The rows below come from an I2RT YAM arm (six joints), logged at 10 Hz.
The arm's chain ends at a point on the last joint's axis. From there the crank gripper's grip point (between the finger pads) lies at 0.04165 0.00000 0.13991 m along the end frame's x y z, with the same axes.
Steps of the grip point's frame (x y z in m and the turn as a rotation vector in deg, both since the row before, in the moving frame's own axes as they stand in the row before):
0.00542 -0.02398 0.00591 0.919 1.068 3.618
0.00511 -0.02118 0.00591 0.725 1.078 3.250
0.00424 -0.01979 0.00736 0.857 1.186 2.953
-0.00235 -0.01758 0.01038 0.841 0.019 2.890
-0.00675 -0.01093 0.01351 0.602 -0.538 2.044
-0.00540 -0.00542 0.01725 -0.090 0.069 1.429
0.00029 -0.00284 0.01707 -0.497 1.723 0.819
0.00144 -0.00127 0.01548 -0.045 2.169 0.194
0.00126 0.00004 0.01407 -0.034 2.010 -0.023
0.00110 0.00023 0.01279 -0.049 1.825 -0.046
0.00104 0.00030 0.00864 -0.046 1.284 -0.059
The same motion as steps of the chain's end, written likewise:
0.00283 -0.02445 0.00671 0.919 1.068 3.618
0.00250 -0.02185 0.00671 0.725 1.078 3.250
0.00136 -0.01992 0.00825 0.857 1.186 2.953
-0.00240 -0.01763 0.01039 0.841 0.019 2.890
-0.00543 -0.01092 0.01313 0.602 -0.538 2.044
-0.00555 -0.00668 0.01730 -0.090 0.069 1.429
-0.00388 -0.00467 0.01839 -0.497 1.723 0.819
-0.00382 -0.00153 0.01716 -0.045 2.169 0.194
-0.00362 -0.00002 0.01562 -0.034 2.010 -0.023
-0.00333 0.00015 0.01419 -0.049 1.825 -0.046
-0.00208 0.00023 0.00961 -0.046 1.284 -0.059

